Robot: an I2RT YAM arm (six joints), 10 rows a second.
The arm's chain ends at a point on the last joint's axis. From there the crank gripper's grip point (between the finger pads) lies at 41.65 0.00 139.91 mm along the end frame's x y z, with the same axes.
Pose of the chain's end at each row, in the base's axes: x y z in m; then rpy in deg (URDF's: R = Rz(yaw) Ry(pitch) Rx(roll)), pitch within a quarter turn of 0, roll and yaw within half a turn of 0:
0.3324, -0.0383, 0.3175, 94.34, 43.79, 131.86
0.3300, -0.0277, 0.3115, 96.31, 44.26, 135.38
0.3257, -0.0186, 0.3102, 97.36, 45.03, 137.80
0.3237, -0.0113, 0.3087, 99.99, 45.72, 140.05
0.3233, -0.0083, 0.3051, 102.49, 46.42, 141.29
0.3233, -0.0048, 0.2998, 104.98, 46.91, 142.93
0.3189, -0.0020, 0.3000, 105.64, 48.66, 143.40
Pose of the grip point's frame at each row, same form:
0.4211, 0.0717, 0.2810, 94.34, 43.79, 131.86
0.4141, 0.0847, 0.2714, 96.31, 44.26, 135.38
0.4065, 0.0954, 0.2681, 97.36, 45.03, 137.80
0.4032, 0.1018, 0.2619, 99.99, 45.72, 140.05
0.4034, 0.1025, 0.2541, 102.49, 46.42, 141.29
0.4031, 0.1043, 0.2447, 104.98, 46.91, 142.93
0.3999, 0.1057, 0.2438, 105.64, 48.66, 143.40

